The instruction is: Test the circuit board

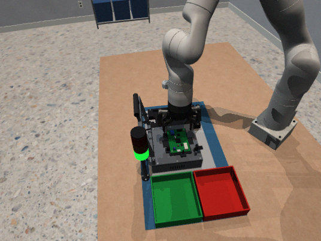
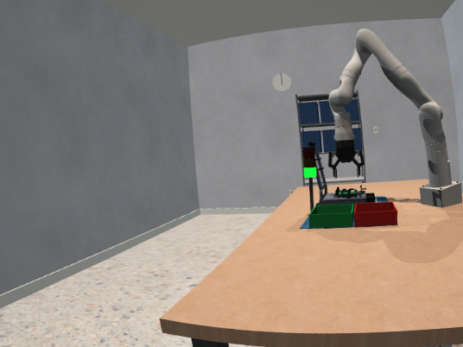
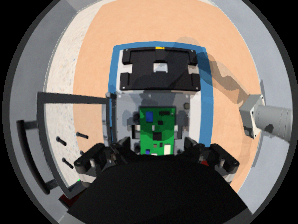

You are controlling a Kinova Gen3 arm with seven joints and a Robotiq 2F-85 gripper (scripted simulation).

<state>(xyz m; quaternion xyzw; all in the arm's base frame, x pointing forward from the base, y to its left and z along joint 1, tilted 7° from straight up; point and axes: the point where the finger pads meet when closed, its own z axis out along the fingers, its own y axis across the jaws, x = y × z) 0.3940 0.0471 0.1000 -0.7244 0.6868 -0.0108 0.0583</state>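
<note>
Right now my hand is 60 mm above the green circuit board. Also, from my hand: red bin: 120 mm behind, 190 mm to the left, 120 mm below; then green bin: 30 mm ahead, 200 mm to the left, 120 mm below; then tester lid: 120 mm ahead, 10 mm to the left, 50 mm above.
</note>
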